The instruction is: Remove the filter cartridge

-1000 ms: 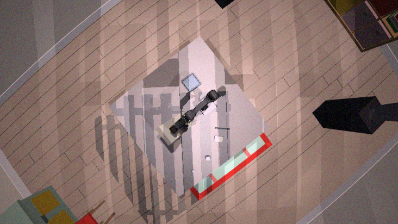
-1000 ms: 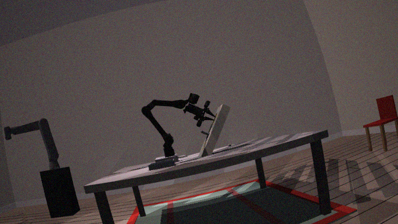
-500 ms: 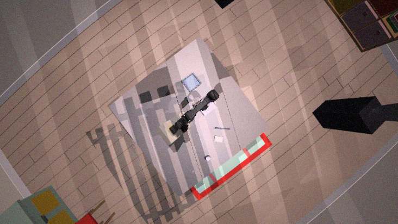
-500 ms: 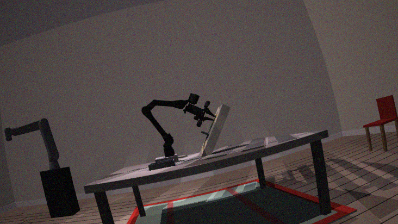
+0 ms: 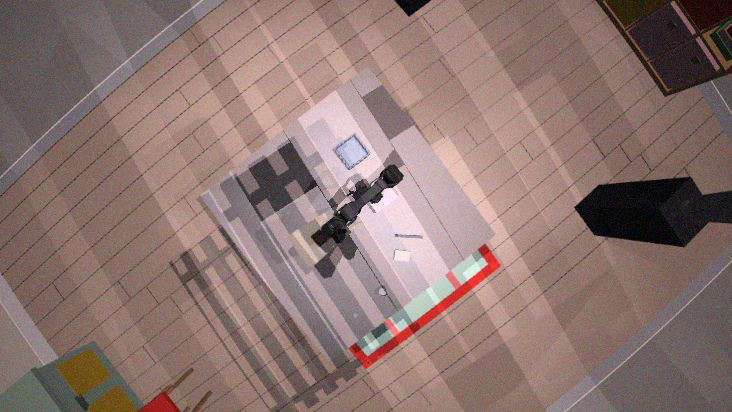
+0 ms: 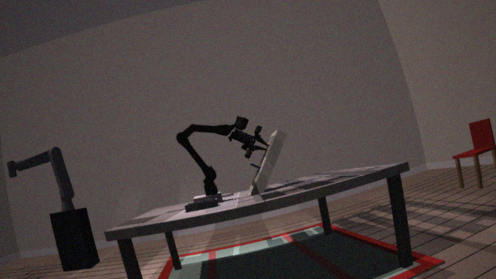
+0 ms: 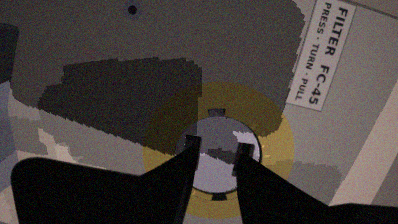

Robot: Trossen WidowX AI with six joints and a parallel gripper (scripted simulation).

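The round grey filter cartridge is 20 mm ahead of my gripper tip and 10 mm below it. From my gripper tip the other things lie so: blue-grey square tray: 420 mm behind, 270 mm to the right, 220 mm below; beige service panel: 80 mm below, 30 mm behind; pale block: 400 mm to the left, 260 mm behind, 230 mm below.
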